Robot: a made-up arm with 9 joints. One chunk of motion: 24 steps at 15 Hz.
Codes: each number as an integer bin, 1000 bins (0 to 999) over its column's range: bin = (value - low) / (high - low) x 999, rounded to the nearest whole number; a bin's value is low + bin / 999 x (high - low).
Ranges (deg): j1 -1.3..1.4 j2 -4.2..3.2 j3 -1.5..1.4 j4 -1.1..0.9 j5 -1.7..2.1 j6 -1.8..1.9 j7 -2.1..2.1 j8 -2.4..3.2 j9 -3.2..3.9
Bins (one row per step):
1: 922 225 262 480 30 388 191 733 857
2: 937 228 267 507 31 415 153 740 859
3: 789 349 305 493 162 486 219 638 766
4: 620 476 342 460 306 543 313 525 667
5: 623 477 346 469 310 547 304 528 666
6: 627 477 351 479 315 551 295 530 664
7: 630 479 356 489 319 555 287 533 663
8: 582 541 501 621 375 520 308 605 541
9: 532 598 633 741 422 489 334 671 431
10: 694 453 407 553 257 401 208 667 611
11: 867 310 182 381 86 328 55 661 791
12: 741 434 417 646 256 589 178 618 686
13: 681 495 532 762 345 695 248 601 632
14: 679 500 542 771 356 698 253 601 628
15: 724 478 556 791 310 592 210 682 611
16: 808 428 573 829 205 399 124 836 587
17: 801 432 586 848 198 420 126 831 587
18: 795 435 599 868 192 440 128 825 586
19: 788 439 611 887 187 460 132 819 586
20: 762 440 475 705 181 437 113 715 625
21: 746 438 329 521 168 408 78 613 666
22: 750 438 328 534 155 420 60 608 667
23: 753 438 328 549 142 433 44 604 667
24: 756 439 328 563 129 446 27 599 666
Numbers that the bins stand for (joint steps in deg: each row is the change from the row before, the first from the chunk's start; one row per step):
1: 1.192 -2.533 -0.739 -0.139 -1.586 -0.363 -1.297 1.709 2.891
2: 1.232 -2.511 -0.725 -0.085 -1.582 -0.263 -1.457 1.748 2.905
3: 0.832 -1.615 -0.615 -0.113 -1.084 0.000 -1.179 1.176 2.244
4: 0.376 -0.674 -0.507 -0.179 -0.536 0.211 -0.784 0.543 1.540
5: 0.384 -0.667 -0.496 -0.161 -0.521 0.226 -0.822 0.560 1.533
6: 0.395 -0.667 -0.481 -0.141 -0.502 0.241 -0.860 0.571 1.519
7: 0.403 -0.652 -0.467 -0.121 -0.487 0.256 -0.893 0.588 1.512
8: 0.273 -0.193 -0.046 0.143 -0.274 0.126 -0.805 0.991 0.645
9: 0.138 0.230 0.338 0.383 -0.095 0.011 -0.696 1.361 -0.137
10: 0.576 -0.844 -0.319 0.007 -0.722 -0.315 -1.226 1.339 1.142
11: 1.043 -1.904 -0.972 -0.337 -1.373 -0.585 -1.869 1.305 2.422
12: 0.703 -0.985 -0.289 0.193 -0.726 0.381 -1.352 1.064 1.675
13: 0.541 -0.533 0.044 0.426 -0.388 0.774 -1.057 0.969 1.292
14: 0.535 -0.496 0.073 0.444 -0.346 0.785 -1.036 0.969 1.263
15: 0.657 -0.659 0.114 0.484 -0.521 0.393 -1.217 1.423 1.142
16: 0.884 -1.030 0.163 0.560 -0.920 -0.322 -1.579 2.286 0.972
17: 0.865 -1.000 0.201 0.598 -0.947 -0.244 -1.570 2.258 0.972
18: 0.849 -0.978 0.239 0.638 -0.970 -0.170 -1.562 2.225 0.965
19: 0.830 -0.948 0.274 0.676 -0.989 -0.096 -1.545 2.191 0.965
20: 0.759 -0.941 -0.121 0.311 -1.012 -0.181 -1.625 1.608 1.242
21: 0.716 -0.956 -0.545 -0.057 -1.061 -0.289 -1.772 1.036 1.533
22: 0.727 -0.956 -0.548 -0.031 -1.110 -0.244 -1.848 1.008 1.540
23: 0.735 -0.956 -0.548 -0.001 -1.160 -0.196 -1.915 0.986 1.540
24: 0.743 -0.948 -0.548 0.027 -1.209 -0.148 -1.986 0.958 1.533

